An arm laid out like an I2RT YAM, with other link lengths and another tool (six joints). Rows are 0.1 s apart.
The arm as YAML. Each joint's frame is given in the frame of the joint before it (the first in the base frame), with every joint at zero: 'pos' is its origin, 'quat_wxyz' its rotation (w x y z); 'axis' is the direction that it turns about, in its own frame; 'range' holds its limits. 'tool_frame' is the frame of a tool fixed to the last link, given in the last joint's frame.
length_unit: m
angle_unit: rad
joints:
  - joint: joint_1
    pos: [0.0, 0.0, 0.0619]
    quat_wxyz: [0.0, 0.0, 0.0, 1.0]
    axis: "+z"
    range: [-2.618, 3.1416]
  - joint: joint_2
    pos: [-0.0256, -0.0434, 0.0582]
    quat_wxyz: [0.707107, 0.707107, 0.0, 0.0]
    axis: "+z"
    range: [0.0, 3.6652]
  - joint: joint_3
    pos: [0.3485, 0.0, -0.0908]
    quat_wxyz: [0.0, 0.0, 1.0, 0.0]
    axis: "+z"
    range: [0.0, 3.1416]
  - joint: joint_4
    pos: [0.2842, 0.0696, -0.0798]
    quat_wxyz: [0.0, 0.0, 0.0, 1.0]
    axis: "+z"
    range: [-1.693, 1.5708]
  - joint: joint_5
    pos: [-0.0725, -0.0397, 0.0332]
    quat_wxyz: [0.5, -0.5, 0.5, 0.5]
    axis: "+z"
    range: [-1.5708, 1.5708]
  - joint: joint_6
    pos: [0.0, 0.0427, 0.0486]
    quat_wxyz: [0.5, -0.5, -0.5, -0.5]
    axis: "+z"
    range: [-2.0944, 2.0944]
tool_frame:
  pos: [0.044, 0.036, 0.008]
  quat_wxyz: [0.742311, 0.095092, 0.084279, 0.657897]
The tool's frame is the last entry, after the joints.
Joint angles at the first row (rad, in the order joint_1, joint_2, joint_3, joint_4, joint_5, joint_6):
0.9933, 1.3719, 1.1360, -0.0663, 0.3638, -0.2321
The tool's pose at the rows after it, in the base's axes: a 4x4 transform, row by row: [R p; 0 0 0 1], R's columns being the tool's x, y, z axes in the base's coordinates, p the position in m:
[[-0.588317 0.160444 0.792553 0.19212], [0.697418 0.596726 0.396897 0.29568], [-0.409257 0.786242 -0.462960 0.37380], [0 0 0 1]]
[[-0.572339 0.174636 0.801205 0.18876], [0.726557 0.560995 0.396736 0.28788], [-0.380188 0.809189 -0.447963 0.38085], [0 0 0 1]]
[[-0.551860 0.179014 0.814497 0.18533], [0.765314 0.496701 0.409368 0.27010], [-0.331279 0.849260 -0.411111 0.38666], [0 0 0 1]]
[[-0.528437 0.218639 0.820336 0.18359], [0.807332 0.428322 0.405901 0.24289], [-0.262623 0.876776 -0.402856 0.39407], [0 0 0 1]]
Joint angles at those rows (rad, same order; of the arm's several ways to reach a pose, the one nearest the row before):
0.9825, 1.3569, 1.1346, -0.0506, 0.3845, -0.2114
0.9758, 1.3247, 1.1251, -0.0517, 0.3942, -0.1826
0.9469, 1.2600, 1.0785, -0.0178, 0.3809, -0.1484
0.8836, 1.1843, 1.0457, -0.0418, 0.3455, -0.0876

